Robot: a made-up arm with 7 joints. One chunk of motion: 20 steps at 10 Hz.
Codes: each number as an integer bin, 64 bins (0 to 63) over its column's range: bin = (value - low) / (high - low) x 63, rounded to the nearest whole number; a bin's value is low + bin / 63 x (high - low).
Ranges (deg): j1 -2.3..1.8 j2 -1..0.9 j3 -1..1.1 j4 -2.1..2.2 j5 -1..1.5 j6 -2.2..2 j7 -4.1..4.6
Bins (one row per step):
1: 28 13 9 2 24 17 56
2: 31 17 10 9 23 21 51
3: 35 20 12 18 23 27 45
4: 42 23 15 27 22 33 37
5: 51 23 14 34 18 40 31
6: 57 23 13 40 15 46 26
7: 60 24 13 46 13 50 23
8: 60 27 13 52 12 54 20
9: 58 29 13 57 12 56 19
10: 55 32 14 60 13 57 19
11: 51 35 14 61 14 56 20
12: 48 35 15 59 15 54 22
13: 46 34 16 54 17 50 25
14: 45 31 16 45 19 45 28
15: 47 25 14 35 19 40 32
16: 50 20 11 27 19 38 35
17: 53 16 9 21 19 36 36
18: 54 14 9 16 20 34 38
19: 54 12 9 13 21 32 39
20: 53 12 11 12 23 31 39
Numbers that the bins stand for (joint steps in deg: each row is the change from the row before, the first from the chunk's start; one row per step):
1: -0.478 -0.608 -0.700 -1.963 -0.048 -1.067 3.633
2: -0.283 -0.487 -0.667 -1.486 -0.087 -0.800 2.943
3: -0.022 -0.397 -0.600 -0.871 -0.087 -0.400 2.114
4: 0.433 -0.306 -0.500 -0.257 -0.127 0.000 1.010
5: 1.019 -0.306 -0.533 0.221 -0.286 0.467 0.181
6: 1.410 -0.306 -0.567 0.630 -0.405 0.867 -0.510
7: 1.605 -0.276 -0.567 1.040 -0.484 1.133 -0.924
8: 1.605 -0.186 -0.567 1.449 -0.524 1.400 -1.338
9: 1.475 -0.125 -0.567 1.790 -0.524 1.533 -1.476
10: 1.279 -0.035 -0.533 1.995 -0.484 1.600 -1.476
11: 1.019 0.056 -0.533 2.063 -0.444 1.533 -1.338
12: 0.824 0.056 -0.500 1.927 -0.405 1.400 -1.062
13: 0.694 0.025 -0.467 1.586 -0.325 1.133 -0.648
14: 0.629 -0.065 -0.467 0.971 -0.246 0.800 -0.233
15: 0.759 -0.246 -0.533 0.289 -0.246 0.467 0.319
16: 0.954 -0.397 -0.633 -0.257 -0.246 0.333 0.733
17: 1.149 -0.517 -0.700 -0.667 -0.246 0.200 0.871
18: 1.214 -0.578 -0.700 -1.008 -0.206 0.067 1.148
19: 1.214 -0.638 -0.700 -1.213 -0.167 -0.067 1.286
20: 1.149 -0.638 -0.633 -1.281 -0.087 -0.133 1.286

